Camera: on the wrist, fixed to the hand. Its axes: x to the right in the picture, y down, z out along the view.
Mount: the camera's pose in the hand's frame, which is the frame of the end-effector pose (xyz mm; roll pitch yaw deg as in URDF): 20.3 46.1 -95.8 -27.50 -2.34 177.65
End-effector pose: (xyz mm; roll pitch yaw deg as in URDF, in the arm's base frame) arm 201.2 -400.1 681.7 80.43 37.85 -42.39
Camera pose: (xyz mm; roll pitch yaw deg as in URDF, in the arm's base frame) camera 295.3 -347.7 692.6 -109.57 -40.53 140.13
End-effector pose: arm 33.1 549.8 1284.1 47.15 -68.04 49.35
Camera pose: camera -20.1 643.8 1291.2 -74.44 64.73 -130.37
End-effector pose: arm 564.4 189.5 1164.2 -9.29 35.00 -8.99
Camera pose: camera 527.7 225.7 1069.0 -16.28 -36.88 167.64
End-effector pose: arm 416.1 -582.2 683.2 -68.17 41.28 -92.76
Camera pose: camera 346.2 -542.3 610.9 43.21 -39.90 83.27
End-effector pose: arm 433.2 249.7 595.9 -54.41 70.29 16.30
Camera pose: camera 369.9 178.0 545.3 35.66 -69.49 -173.07
